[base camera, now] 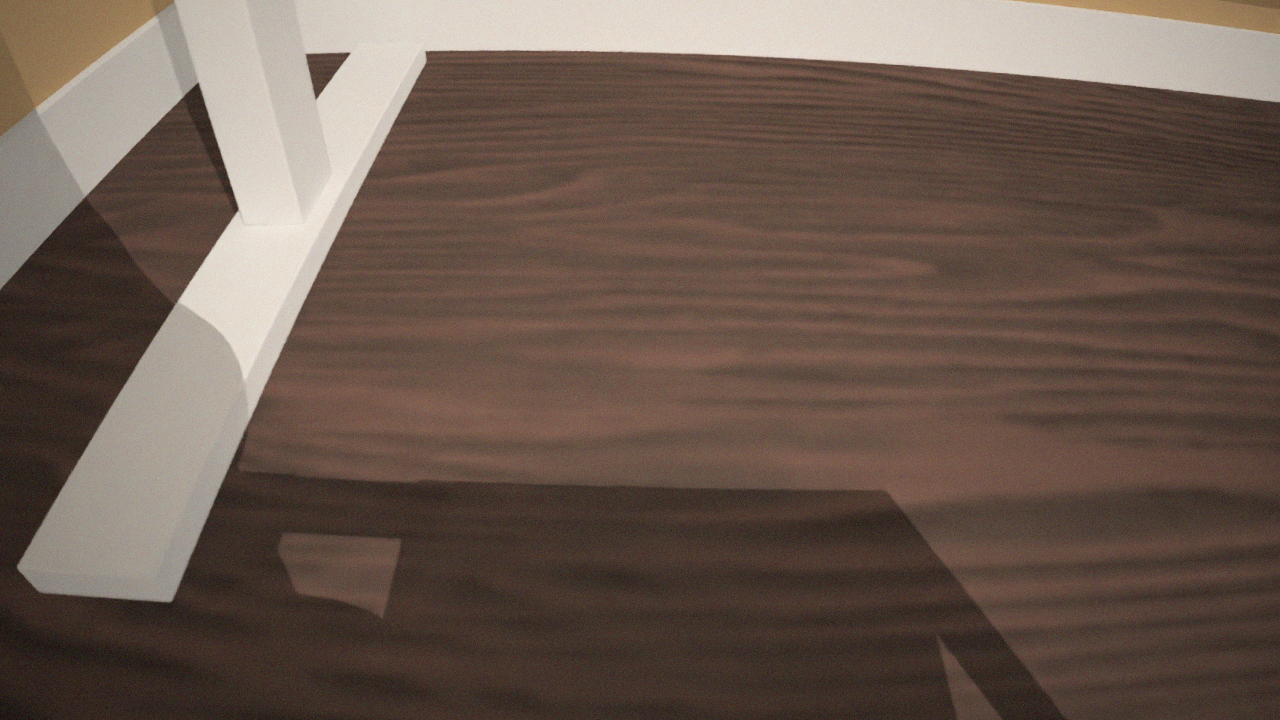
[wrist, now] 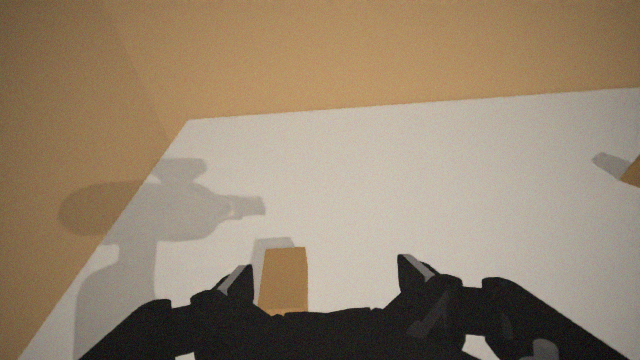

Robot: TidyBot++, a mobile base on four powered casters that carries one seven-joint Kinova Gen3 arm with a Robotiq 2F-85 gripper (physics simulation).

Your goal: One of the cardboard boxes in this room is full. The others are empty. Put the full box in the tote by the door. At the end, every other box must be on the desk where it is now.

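Frame: origin at the arm's base, x ahead, y left, z up, level; metres.
Seen in the pictures: gripper, fingertip midpoint: (wrist: 325, 275).
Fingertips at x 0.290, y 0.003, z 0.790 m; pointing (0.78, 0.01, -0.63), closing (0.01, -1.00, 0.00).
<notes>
Pixels of each thing's top centre, then the offset from my fingertips to it. "spot": a spot on its surface instead. Level surfaces: height alone.
- white desk at its surface level: dz -0.236 m
- second cardboard box at a spot on its surface: (wrist: 633, 174) spot: dx +0.302, dy -0.618, dz -0.214 m
- white desk leg at a spot on its surface: (base camera: 273, 116) spot: dx +0.305, dy +0.253, dz -1.070 m
- dark wood floor at its surface level: dz -1.186 m
A cardboard box (wrist: 284, 277) stands on the white desk (wrist: 400, 165). In the wrist view it shows at the bottom, left of the middle between the fingers, with its lower part hidden behind the gripper body. Part of a second cardboard box (wrist: 633, 174) shows at the right edge of the wrist view, on the desk. My gripper (wrist: 325, 275) is open and empty, above the desk. Whether either box is full cannot be told. The tote and the door do not show in these views.
In the base camera view a white desk leg (base camera: 273, 116) stands on its long foot (base camera: 134, 483) at the left, on the dark wood floor (base camera: 716, 313). A white baseboard (base camera: 716, 26) runs along the back. The tan wall (wrist: 300, 50) rises behind the desk and on its left.
</notes>
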